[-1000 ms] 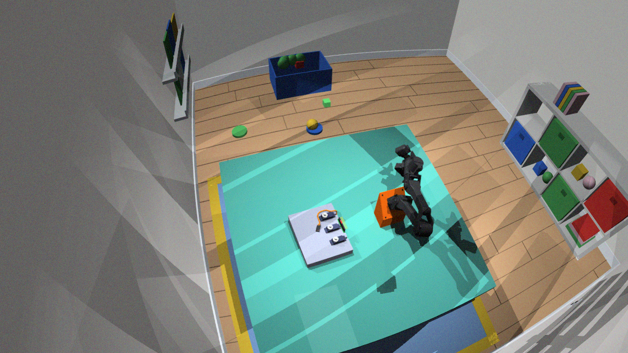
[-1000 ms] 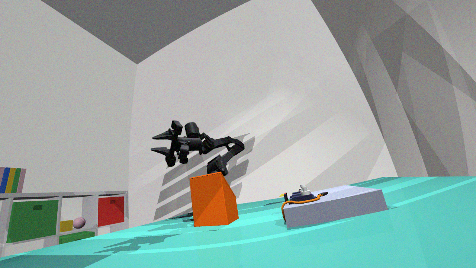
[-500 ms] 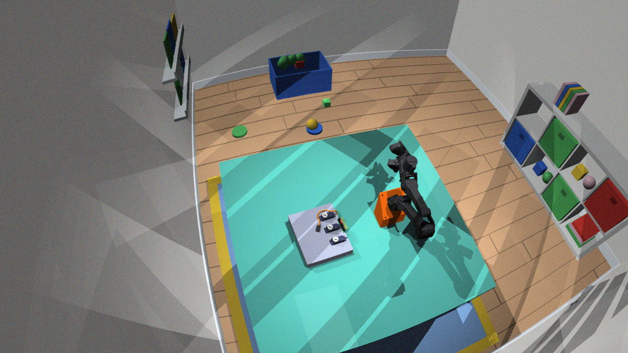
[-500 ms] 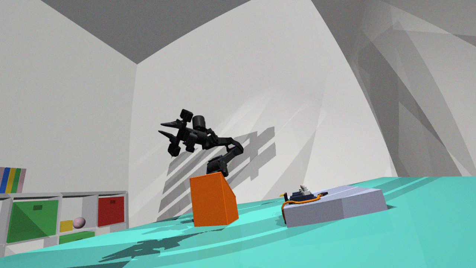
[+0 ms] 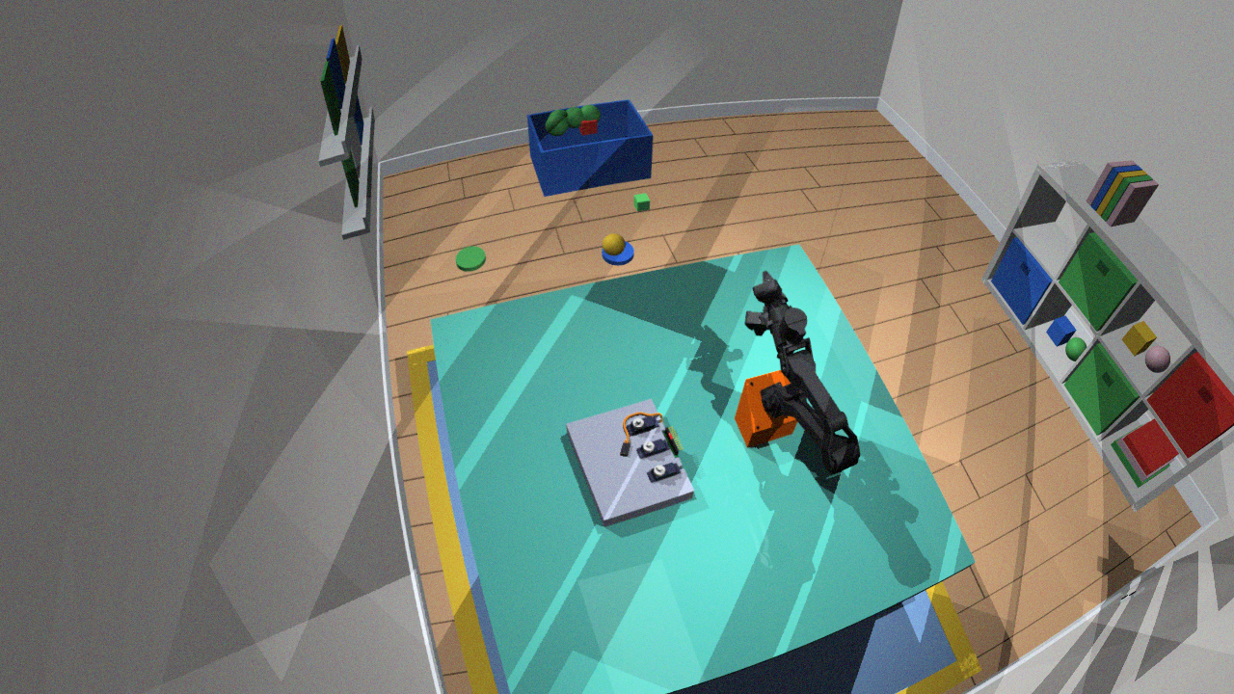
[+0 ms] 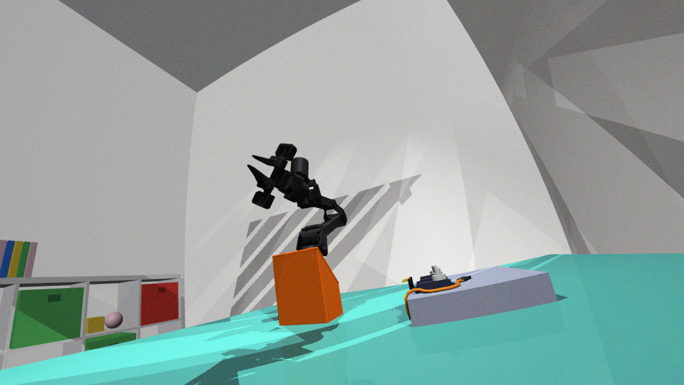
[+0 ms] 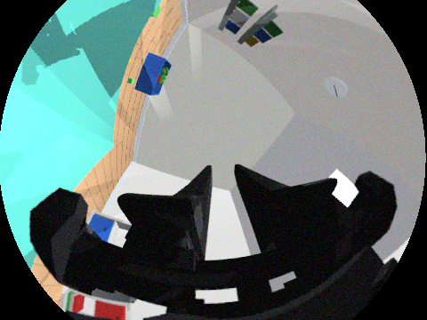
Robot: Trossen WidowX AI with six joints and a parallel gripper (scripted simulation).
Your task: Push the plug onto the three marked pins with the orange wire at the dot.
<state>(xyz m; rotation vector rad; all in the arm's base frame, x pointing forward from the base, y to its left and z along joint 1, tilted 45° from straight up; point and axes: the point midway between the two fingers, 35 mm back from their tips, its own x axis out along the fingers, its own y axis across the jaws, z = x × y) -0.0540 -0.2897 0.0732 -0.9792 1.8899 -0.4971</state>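
The red band is 340 mm below my gripper tip, 310 mm ahead of it and 150 mm to the left of it. Round my gripper tip: grey printed holder (470 mm ahead, 390 mm below, 150 mm to the left); then servo (360 mm below, 360 mm ahead, 150 mm to the left).
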